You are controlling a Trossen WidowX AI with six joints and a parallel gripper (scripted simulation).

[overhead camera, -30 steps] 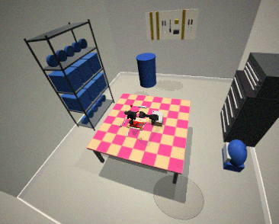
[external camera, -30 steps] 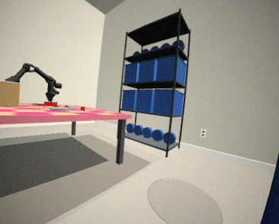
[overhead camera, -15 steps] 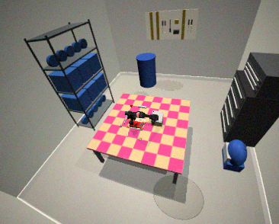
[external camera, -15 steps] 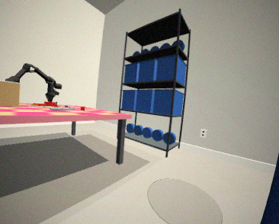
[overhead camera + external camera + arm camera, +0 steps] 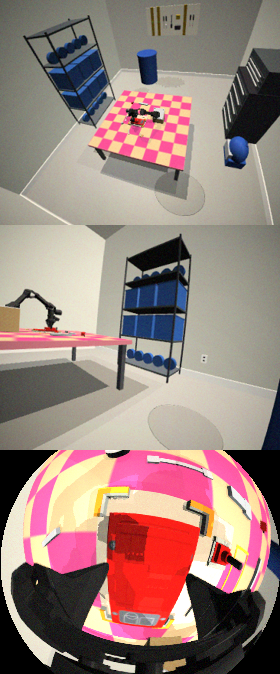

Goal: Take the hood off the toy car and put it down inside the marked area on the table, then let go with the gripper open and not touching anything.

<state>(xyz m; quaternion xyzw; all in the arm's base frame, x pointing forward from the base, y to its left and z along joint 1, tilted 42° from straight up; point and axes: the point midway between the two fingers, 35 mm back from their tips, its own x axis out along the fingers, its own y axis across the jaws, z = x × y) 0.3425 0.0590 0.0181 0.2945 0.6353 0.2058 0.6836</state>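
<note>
The red hood lies right at my gripper tip. From my gripper tip the other things lie so: white wheel: 200 mm ahead, 50 mm to the left, 30 mm below.
</note>
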